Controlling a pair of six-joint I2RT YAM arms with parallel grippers.
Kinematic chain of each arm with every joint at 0, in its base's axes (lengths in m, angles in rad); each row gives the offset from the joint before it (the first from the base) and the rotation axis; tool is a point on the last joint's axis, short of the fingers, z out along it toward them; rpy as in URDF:
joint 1: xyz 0 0 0.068 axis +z
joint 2: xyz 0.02 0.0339 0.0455 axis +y
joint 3: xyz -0.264 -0.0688 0 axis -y
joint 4: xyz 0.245 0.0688 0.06 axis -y
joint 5: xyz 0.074 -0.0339 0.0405 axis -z
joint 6: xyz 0.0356 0 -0.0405 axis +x
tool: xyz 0 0 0 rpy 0 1.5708 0
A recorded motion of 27 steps. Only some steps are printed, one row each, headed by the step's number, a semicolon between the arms.
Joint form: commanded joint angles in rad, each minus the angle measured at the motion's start. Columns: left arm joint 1, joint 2, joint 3, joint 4, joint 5, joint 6; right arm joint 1, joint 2, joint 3, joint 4, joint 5, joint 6.
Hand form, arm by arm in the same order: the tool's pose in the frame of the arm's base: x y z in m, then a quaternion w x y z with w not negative. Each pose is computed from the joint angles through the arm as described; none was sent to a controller.
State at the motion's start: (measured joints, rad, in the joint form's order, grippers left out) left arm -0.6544 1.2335 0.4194 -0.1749 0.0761 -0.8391; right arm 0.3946 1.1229 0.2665 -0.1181 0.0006 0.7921
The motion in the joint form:
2: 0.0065 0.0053 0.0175 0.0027 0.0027 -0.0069; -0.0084 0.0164 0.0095 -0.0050 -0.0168 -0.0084
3: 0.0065 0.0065 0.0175 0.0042 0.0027 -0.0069; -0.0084 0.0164 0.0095 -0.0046 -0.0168 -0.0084
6: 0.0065 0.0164 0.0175 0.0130 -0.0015 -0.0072; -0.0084 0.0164 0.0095 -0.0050 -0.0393 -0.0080
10: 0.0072 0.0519 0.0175 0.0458 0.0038 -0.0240; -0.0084 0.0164 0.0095 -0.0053 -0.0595 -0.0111
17: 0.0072 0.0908 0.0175 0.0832 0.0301 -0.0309; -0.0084 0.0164 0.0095 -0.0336 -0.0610 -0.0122
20: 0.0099 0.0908 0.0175 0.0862 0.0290 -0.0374; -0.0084 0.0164 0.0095 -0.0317 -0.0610 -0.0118
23: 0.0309 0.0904 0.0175 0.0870 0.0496 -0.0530; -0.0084 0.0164 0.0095 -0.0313 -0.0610 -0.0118
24: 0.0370 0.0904 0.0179 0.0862 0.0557 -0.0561; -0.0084 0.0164 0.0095 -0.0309 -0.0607 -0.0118
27: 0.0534 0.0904 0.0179 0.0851 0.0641 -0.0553; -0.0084 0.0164 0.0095 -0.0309 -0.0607 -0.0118
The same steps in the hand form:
2: 0.1649 -0.1283 0.1382 0.18994 -0.08292 0.95155 -0.22718; 0.1618 0.0664 0.1147 0.23587 0.18678 0.93919 0.16552
3: 0.1651 -0.1284 0.1380 0.19004 -0.08291 0.95150 -0.22727; 0.1618 0.0664 0.1147 0.23603 0.18677 0.93914 0.16562
6: 0.1660 -0.1290 0.1367 0.19100 -0.08371 0.95166 -0.22549; 0.1615 0.0671 0.1147 0.22985 0.18376 0.93965 0.17452
10: 0.1689 -0.1312 0.1319 0.18647 -0.09135 0.95127 -0.22797; 0.1612 0.0678 0.1147 0.22462 0.17942 0.94031 0.18211
17: 0.1715 -0.1344 0.1266 0.17638 -0.09081 0.95101 -0.23713; 0.1587 0.0669 0.1131 0.21292 0.17987 0.94425 0.17521
20: 0.1721 -0.1340 0.1268 0.17735 -0.09522 0.95016 -0.23806; 0.1589 0.0669 0.1132 0.21365 0.17998 0.94397 0.17575
23: 0.1745 -0.1310 0.1270 0.17154 -0.10947 0.94793 -0.24498; 0.1589 0.0669 0.1132 0.21381 0.17996 0.94391 0.17586
24: 0.1752 -0.1301 0.1271 0.16972 -0.11294 0.94741 -0.24667; 0.1590 0.0669 0.1132 0.21405 0.17999 0.94386 0.17584
27: 0.1770 -0.1274 0.1270 0.16866 -0.11913 0.94657 -0.24774; 0.1590 0.0669 0.1132 0.21405 0.17999 0.94386 0.17584

